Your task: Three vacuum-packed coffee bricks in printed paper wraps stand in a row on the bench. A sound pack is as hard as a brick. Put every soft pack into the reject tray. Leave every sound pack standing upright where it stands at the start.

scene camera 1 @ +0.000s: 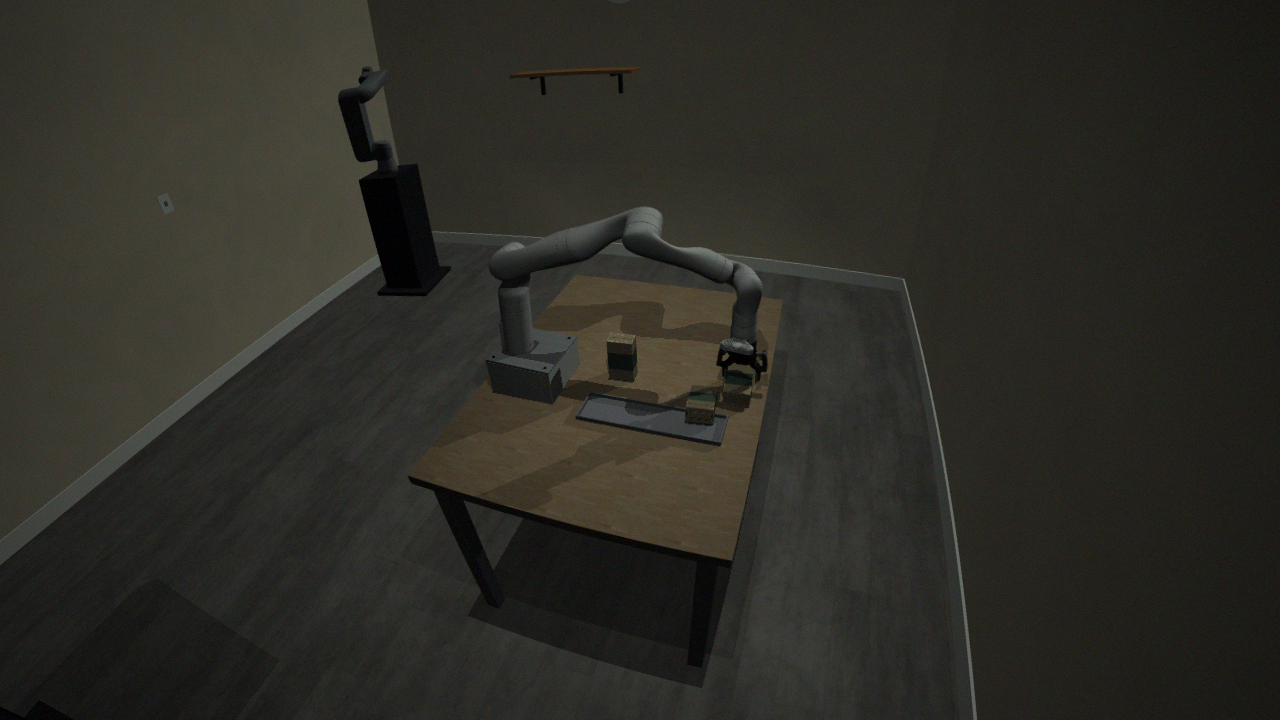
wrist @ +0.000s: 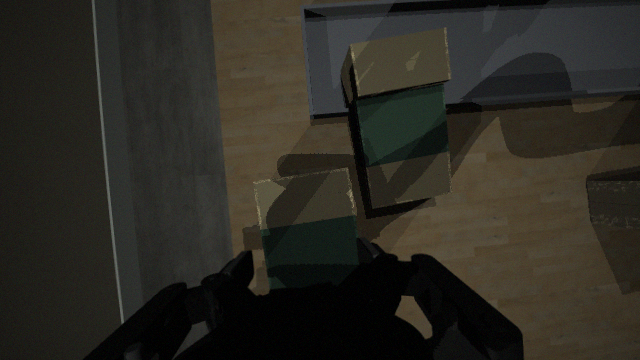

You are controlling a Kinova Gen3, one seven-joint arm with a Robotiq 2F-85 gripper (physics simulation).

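Where they show: gripper, fingertip midpoint: (scene camera 1: 741,379) (wrist: 305,255); arm's base, origin of the base link: (scene camera 1: 519,345).
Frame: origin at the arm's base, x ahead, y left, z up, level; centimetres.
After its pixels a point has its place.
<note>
One coffee pack (scene camera 1: 737,391) {x 66.9, y -7.1, z -6.8 cm} (wrist: 311,240) {x 67.2, y -2.5, z -6.7 cm}, beige with a green band, stands upright near the bench's right edge. My gripper (scene camera 1: 742,369) {x 67.9, y -1.4, z -6.7 cm} (wrist: 305,255) {x 67.9, y -1.4, z -6.7 cm} is open, pointing down at this pack's upper part, with a finger on either side and nothing gripped. A second pack (scene camera 1: 700,411) {x 56.7, y -16.8, z -6.7 cm} (wrist: 404,122) {x 56.7, y -10.2, z -7.6 cm} lies tilted across the near rim in the wrist view, one end over the grey reject tray (scene camera 1: 640,417) {x 39.8, y -15.8, z -11.4 cm} (wrist: 320,75) {x 62.3, y -18.0, z -11.4 cm}, the other reaching over the bench. A third pack (scene camera 1: 622,360) {x 32.1, y 1.1, z -4.1 cm} (wrist: 614,200) {x 35.5, y 2.8, z -9.7 cm} stands upright near the arm's base, partly cut off in the wrist view.
The wooden bench (scene camera 1: 572,483) {x 26.2, y -42.3, z -11.6 cm} carries the arm's grey base box (scene camera 1: 528,377) {x 6.2, y -11.3, z -3.2 cm} at its left. The bench's right edge is close beside the gripper. The tilted pack is close to the pack at the gripper. A black pedestal (scene camera 1: 400,228) with another arm stands behind on the floor.
</note>
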